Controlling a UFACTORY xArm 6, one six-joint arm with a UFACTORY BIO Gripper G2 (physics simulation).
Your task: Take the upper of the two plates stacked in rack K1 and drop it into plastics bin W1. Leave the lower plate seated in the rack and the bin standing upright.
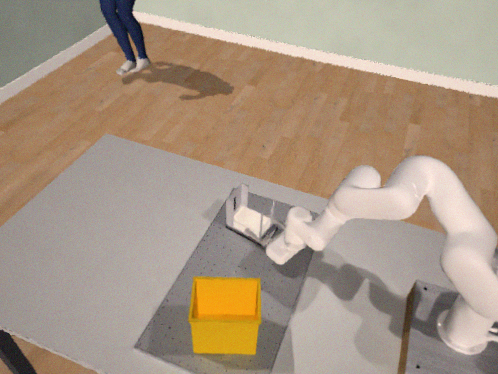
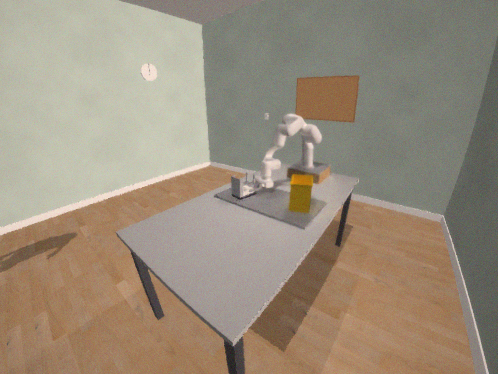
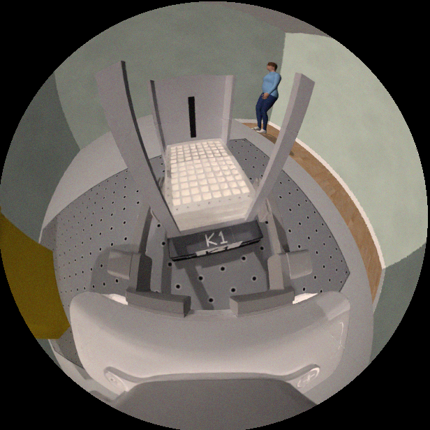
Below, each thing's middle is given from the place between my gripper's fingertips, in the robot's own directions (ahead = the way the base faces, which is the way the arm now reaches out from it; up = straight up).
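From my hand: yellow plastics bin W1 point(image 1: 225, 313), 40 cm to the left, 1 cm behind, 5 cm above; rack K1 point(image 3: 185, 244), 2 cm ahead, 3 cm below.
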